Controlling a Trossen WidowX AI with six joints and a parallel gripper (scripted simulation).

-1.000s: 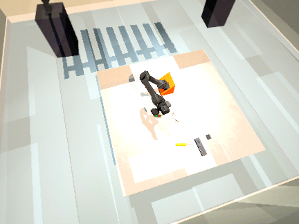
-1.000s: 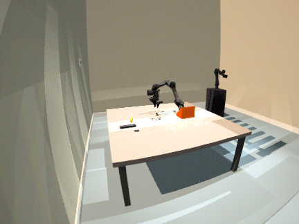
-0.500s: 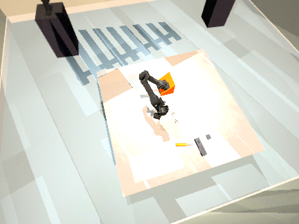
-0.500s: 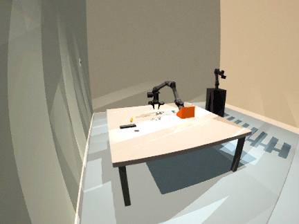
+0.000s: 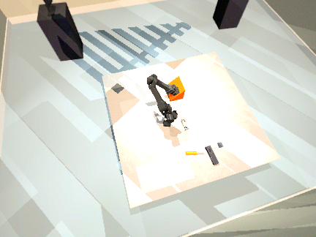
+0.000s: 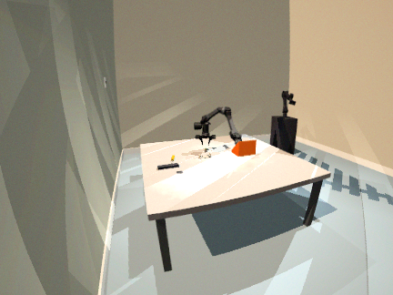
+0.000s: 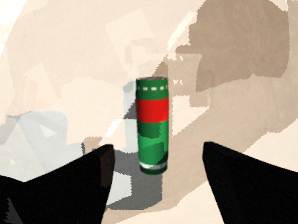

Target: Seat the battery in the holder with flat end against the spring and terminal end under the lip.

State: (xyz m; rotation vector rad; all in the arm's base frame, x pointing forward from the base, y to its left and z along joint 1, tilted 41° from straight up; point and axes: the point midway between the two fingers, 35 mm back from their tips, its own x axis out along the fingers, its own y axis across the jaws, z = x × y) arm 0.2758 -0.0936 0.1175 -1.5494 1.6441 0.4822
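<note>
My gripper tip is now 4 cm above the battery. Round my gripper tip: yellow-handled screwdriver: 32 cm ahead, 18 cm to the left, 4 cm below; then small dark block: 29 cm ahead, 41 cm to the left, 5 cm below; then long dark bar: 37 cm ahead, 31 cm to the left, 4 cm below.
</note>
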